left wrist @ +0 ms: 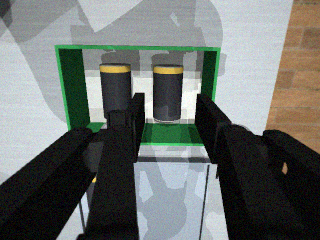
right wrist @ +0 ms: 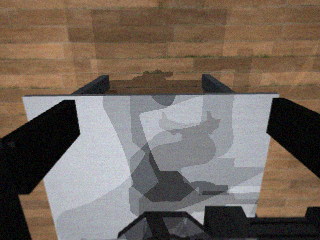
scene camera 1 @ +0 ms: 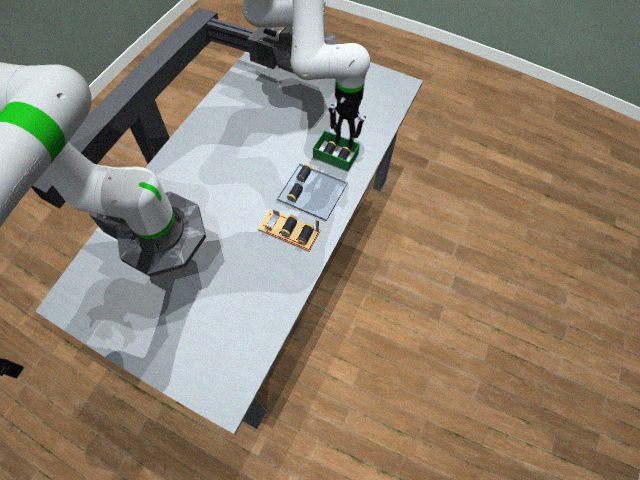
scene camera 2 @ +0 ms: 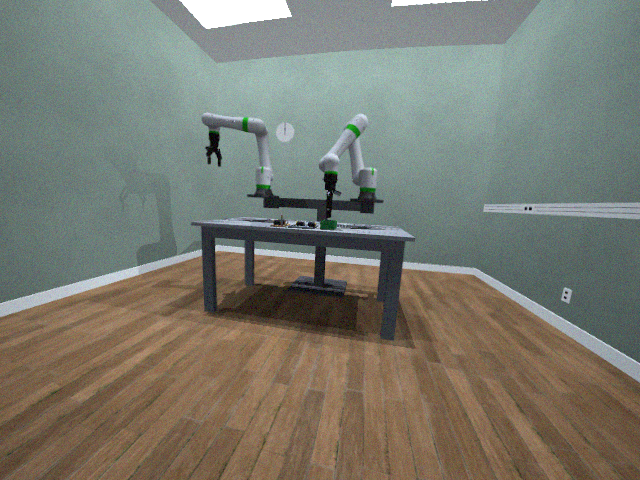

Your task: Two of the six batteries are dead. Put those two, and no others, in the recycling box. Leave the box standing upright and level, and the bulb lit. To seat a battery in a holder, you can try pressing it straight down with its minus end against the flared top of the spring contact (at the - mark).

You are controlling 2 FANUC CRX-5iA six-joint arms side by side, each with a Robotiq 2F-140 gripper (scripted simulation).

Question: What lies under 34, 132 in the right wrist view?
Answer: My right gripper.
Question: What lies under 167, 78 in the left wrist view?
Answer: A battery.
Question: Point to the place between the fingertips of my left gripper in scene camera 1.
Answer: At 344, 144
